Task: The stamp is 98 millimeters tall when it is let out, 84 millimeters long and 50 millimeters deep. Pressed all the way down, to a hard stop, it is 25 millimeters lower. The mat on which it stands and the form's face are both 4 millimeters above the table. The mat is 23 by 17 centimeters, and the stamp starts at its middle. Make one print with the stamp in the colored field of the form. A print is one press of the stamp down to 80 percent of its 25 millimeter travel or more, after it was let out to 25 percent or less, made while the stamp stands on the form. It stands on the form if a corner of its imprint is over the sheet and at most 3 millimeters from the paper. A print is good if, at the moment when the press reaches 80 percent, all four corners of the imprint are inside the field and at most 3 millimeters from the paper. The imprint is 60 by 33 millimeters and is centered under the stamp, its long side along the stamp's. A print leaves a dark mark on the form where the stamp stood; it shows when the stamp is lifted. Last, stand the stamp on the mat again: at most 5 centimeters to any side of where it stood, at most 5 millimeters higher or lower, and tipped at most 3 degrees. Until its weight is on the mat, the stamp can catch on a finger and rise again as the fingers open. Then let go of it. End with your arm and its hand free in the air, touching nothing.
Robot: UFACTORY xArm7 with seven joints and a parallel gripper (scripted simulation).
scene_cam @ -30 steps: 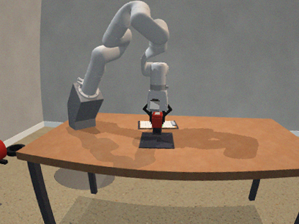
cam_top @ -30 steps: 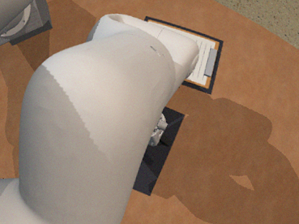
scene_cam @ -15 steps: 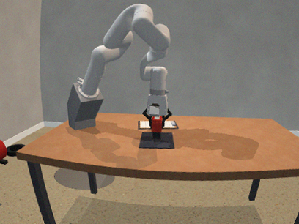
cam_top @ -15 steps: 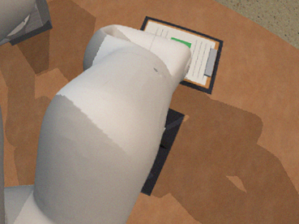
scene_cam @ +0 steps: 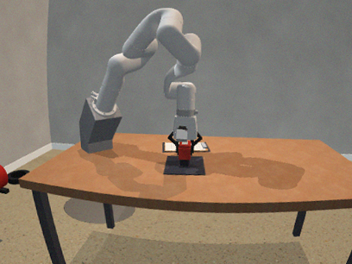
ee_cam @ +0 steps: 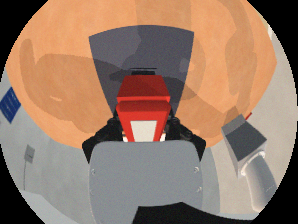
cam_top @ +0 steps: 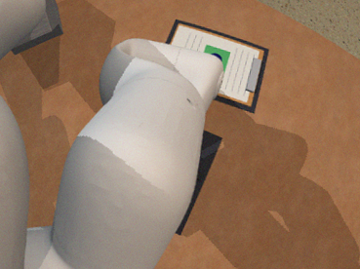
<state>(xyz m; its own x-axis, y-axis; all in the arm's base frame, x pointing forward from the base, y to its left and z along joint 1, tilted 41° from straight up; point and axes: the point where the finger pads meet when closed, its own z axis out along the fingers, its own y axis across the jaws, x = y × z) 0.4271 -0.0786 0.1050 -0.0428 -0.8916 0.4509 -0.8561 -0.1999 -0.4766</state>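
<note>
Right now the red stamp is 2 cm below my hand. Round my hand: form: 2 cm ahead, 28 cm to the left, 6 cm below; dark mat: 7 cm below.
</note>
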